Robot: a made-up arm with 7 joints.
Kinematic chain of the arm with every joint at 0, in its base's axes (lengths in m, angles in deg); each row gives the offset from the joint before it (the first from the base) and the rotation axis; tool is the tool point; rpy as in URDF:
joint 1: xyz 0 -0.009 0.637 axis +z
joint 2: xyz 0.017 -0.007 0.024 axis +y
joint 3: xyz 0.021 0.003 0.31 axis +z
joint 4: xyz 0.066 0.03 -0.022 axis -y
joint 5: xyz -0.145 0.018 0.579 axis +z
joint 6: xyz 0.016 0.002 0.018 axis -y
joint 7: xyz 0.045 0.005 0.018 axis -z
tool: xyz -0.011 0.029 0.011 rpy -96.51 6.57 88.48
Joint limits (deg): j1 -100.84..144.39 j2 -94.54..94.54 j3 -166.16..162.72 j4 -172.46..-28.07 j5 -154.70..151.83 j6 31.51..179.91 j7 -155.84..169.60
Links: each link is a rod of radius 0.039 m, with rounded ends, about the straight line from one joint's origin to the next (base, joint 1, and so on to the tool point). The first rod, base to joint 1, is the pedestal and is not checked.
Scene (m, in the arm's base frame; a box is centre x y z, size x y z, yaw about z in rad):
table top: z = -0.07
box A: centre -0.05 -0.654 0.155 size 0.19 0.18 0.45 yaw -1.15
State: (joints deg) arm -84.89 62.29 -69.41 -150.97 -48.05 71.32 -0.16
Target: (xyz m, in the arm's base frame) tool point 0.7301 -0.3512 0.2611
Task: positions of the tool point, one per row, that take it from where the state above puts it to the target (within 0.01 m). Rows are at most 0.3 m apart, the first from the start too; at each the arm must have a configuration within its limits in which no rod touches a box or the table.
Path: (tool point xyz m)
1: -0.4252 -0.2090 0.3378
2: -0.3473 -0.4075 0.3779
3: -0.2132 -0.5618 0.4520
4: -0.0500 -0.6540 0.5542
5: 0.1601 -0.7107 0.5407
6: 0.3940 -0.6738 0.4676
7: 0.5952 -0.5432 0.3622
8: 0.7301 -0.3511 0.2610

